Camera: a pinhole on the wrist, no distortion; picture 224 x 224 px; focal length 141.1 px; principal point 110.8 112.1 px. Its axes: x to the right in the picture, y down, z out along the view. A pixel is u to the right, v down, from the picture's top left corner.
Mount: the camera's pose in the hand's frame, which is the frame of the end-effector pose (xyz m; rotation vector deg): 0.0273 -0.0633 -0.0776 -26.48 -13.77 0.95
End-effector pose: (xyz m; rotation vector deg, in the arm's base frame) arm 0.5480 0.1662 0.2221 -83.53 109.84 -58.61
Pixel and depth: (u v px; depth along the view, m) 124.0 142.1 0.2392
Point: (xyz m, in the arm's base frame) 0.5860 0.1542 0.0843
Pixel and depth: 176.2 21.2 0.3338
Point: 0.8421 -0.0220 0.1070
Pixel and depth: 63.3 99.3 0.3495
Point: 0.7310 0.2817 0.0482
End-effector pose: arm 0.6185 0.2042 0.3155 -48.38 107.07 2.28
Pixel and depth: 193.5 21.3 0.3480
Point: 0.9384 0.2041 0.0665
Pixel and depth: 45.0 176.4 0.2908
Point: 0.6240 0.4569 0.3543
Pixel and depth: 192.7 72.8 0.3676
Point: 0.8419 0.2744 0.0349
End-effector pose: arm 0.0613 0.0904 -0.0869 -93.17 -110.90 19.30
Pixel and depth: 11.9 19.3 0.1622
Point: -0.0544 -0.0364 -0.1367
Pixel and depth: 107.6 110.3 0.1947
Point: 0.0265 0.0889 -0.1765
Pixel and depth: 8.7 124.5 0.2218
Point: 0.0692 -0.0609 -0.2128
